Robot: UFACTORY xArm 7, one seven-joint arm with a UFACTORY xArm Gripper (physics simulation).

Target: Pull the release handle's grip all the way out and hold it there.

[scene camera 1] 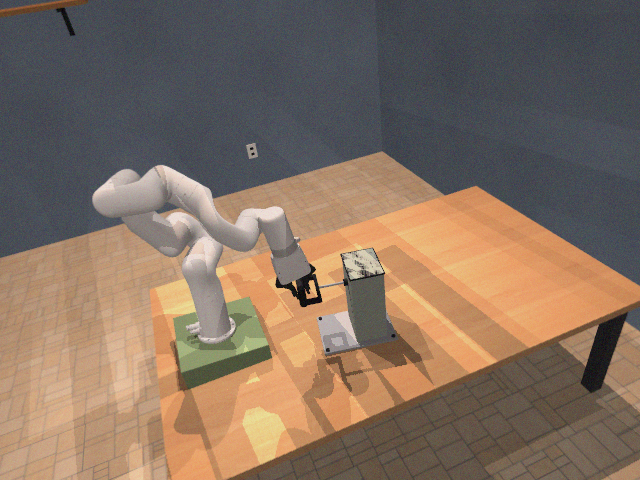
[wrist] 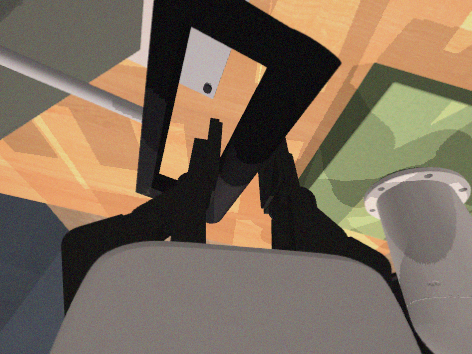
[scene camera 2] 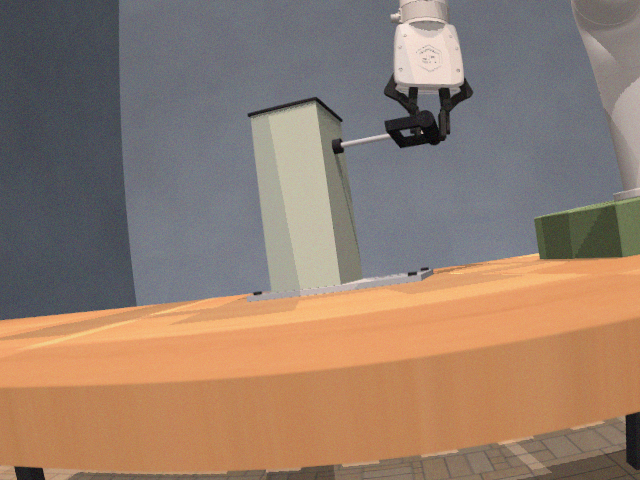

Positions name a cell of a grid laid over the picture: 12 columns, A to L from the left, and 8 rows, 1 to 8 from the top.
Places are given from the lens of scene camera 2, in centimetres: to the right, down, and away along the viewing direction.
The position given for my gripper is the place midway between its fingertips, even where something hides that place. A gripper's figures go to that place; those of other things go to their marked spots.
my gripper (scene camera 2: I3): 16, -14, 71
release handle grip (scene camera 2: H3): 14, -16, 65
